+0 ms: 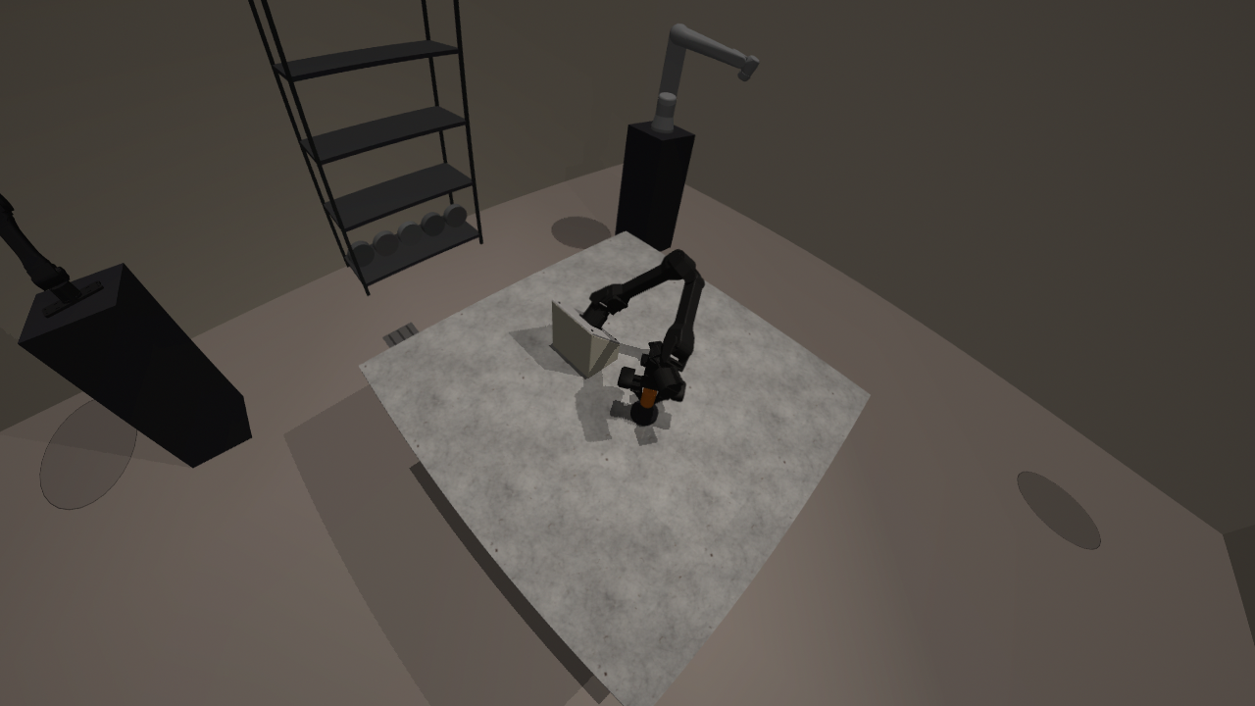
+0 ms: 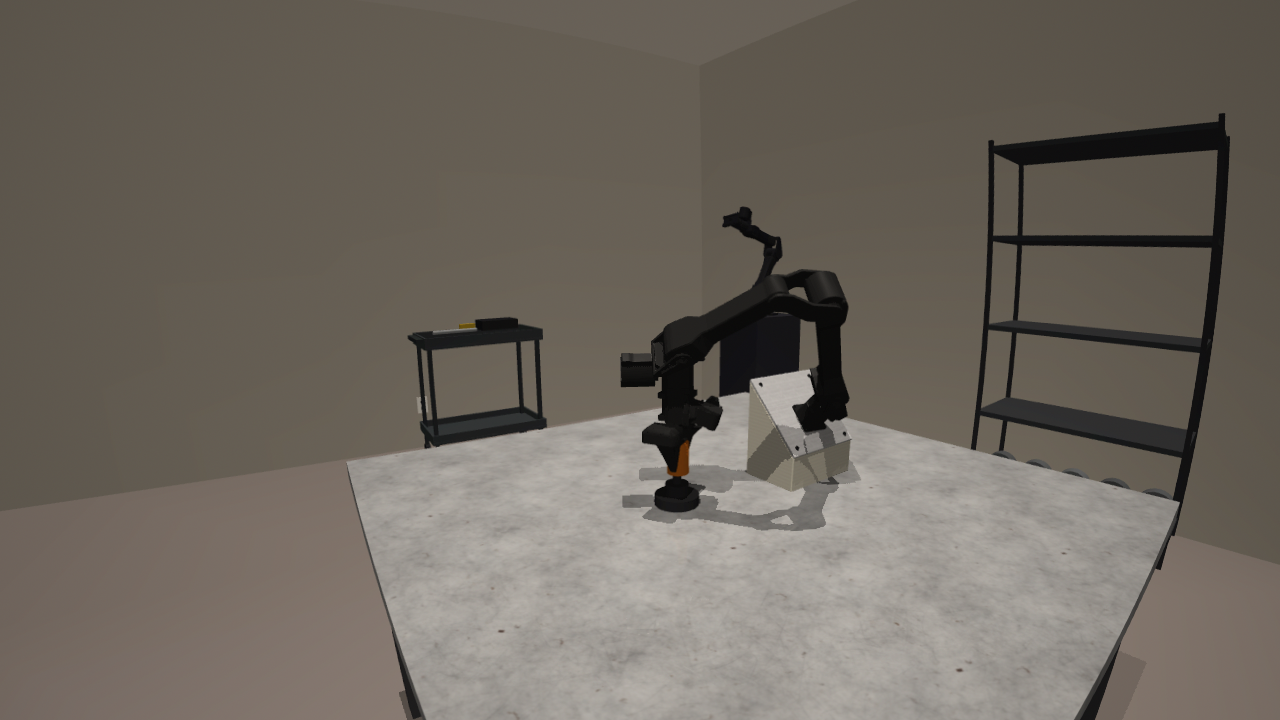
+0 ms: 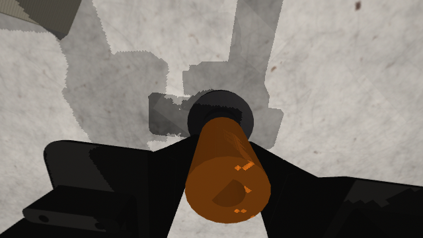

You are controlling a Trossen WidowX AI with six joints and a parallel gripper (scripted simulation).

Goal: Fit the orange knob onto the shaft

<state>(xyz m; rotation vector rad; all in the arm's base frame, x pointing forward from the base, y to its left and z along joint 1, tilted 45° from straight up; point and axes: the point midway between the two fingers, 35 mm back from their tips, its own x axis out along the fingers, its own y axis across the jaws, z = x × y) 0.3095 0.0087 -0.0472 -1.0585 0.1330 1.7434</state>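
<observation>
Now: the orange knob 2 cm above my gripper tip. Round my gripper tip: dark round pedestal: 4 cm below.
</observation>
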